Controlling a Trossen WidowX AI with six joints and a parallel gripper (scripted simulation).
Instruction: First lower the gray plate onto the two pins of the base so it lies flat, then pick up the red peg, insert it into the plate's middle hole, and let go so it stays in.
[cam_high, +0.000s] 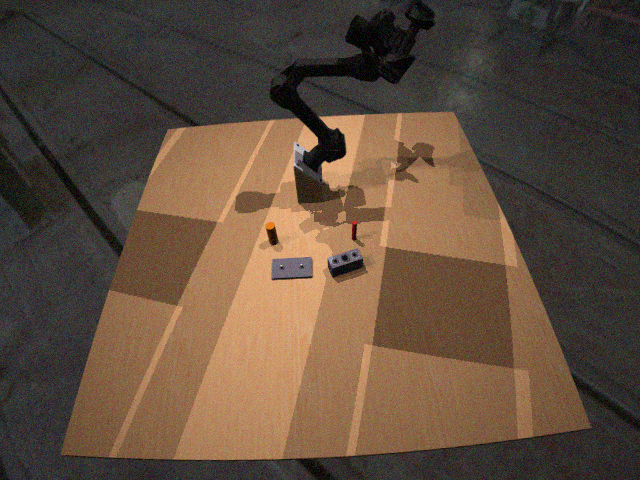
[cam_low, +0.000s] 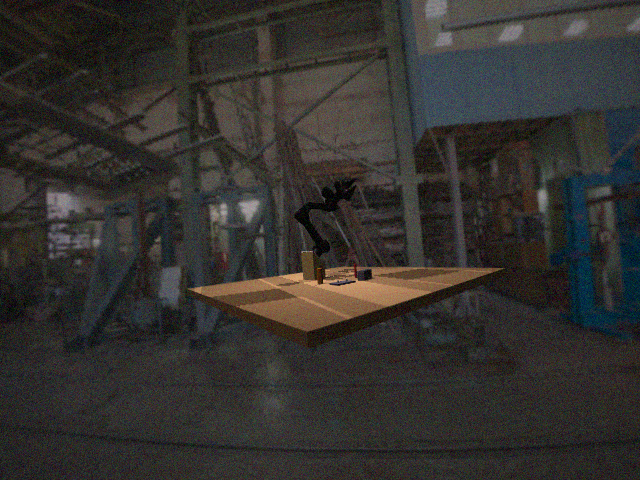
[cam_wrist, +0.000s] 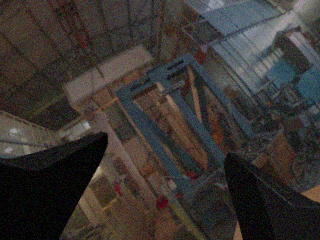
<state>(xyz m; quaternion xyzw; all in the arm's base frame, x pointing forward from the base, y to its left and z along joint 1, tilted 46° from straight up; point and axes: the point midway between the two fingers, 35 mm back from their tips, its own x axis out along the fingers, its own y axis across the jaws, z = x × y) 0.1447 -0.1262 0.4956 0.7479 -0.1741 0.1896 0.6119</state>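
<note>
Right now the gray plate is 19 cm ahead of my gripper tip, 16 cm to the right of it and 55 cm below it. From my gripper tip the other things lie so: red peg (8 cm ahead, 13 cm to the right, 55 cm below); then base (20 cm ahead, 32 cm to the right, 58 cm below).
</note>
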